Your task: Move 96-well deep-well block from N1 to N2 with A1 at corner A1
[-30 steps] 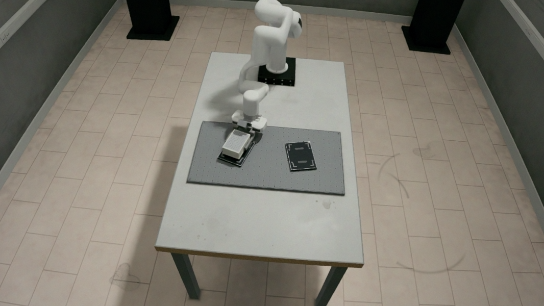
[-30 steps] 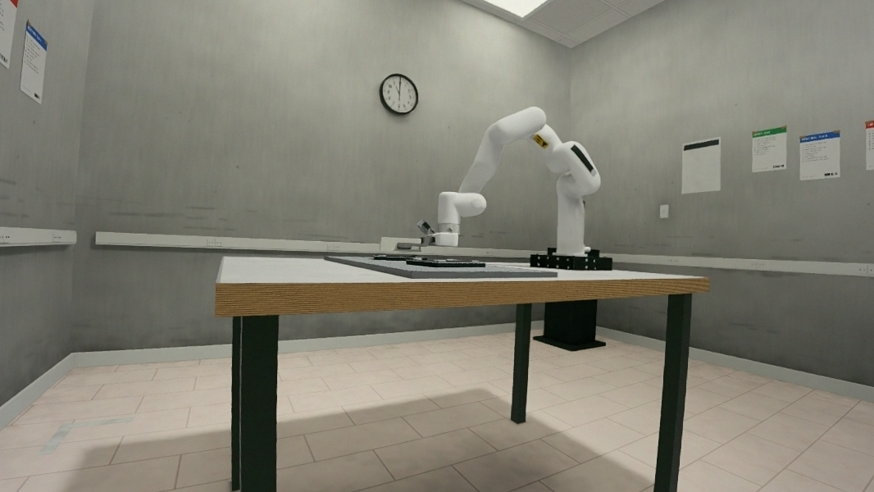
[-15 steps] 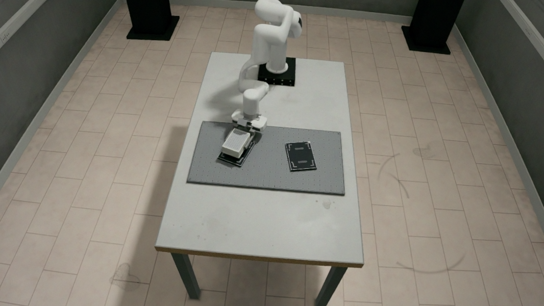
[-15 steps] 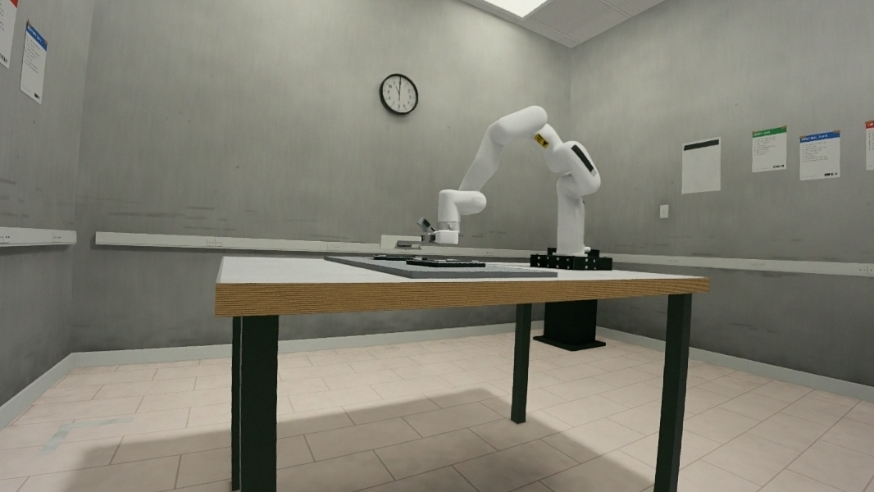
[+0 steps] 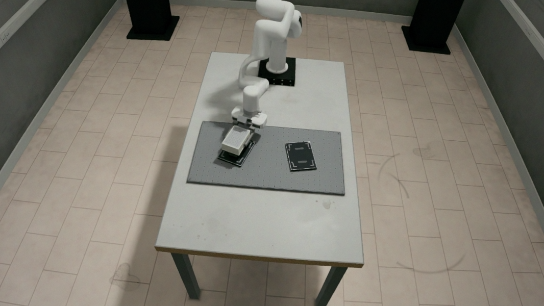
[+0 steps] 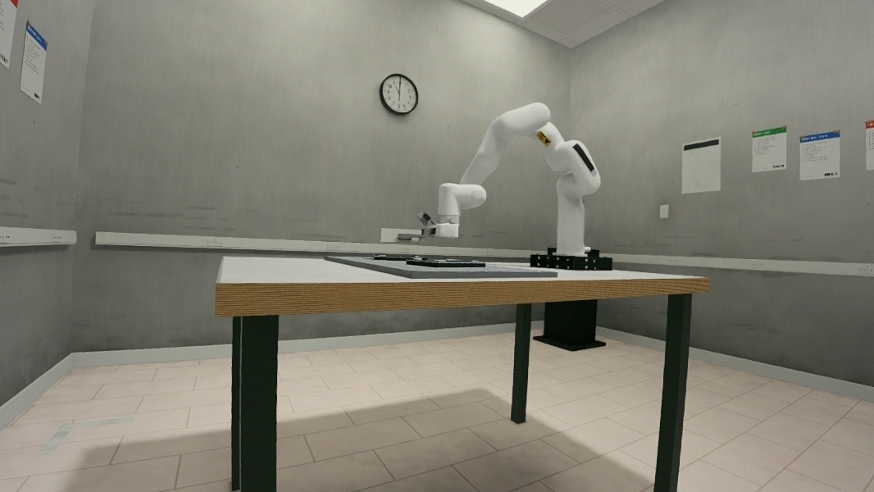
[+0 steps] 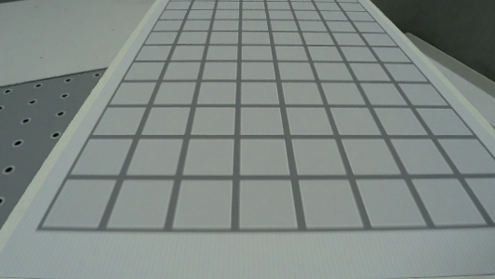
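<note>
Right now my hand is 150 mm to the right of the grey perforated baseplate, 80 mm above it and 20 mm short of it. Also, from my hand: white 96-well deep-well block 10 mm ahead.
</note>
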